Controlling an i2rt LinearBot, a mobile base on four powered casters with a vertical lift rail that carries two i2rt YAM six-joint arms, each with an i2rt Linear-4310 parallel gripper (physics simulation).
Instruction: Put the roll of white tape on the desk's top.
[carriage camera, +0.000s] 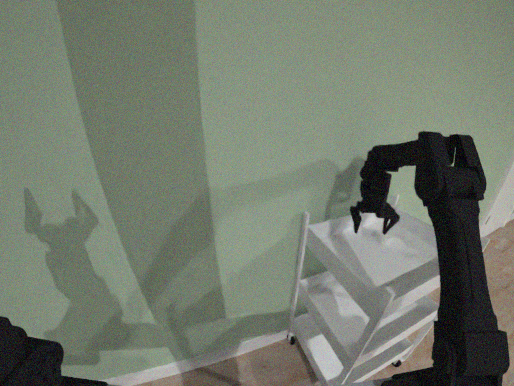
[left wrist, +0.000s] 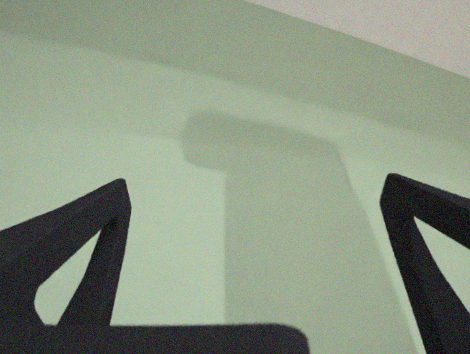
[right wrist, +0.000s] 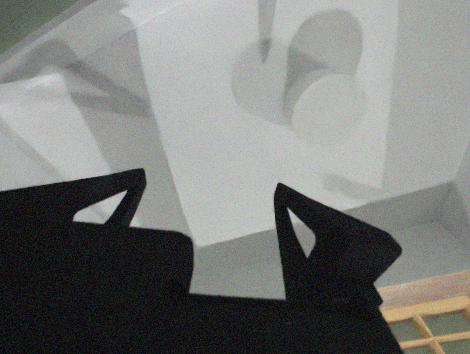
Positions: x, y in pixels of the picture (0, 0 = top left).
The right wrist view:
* my right gripper: 211, 183
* white shelf cart: 197, 101
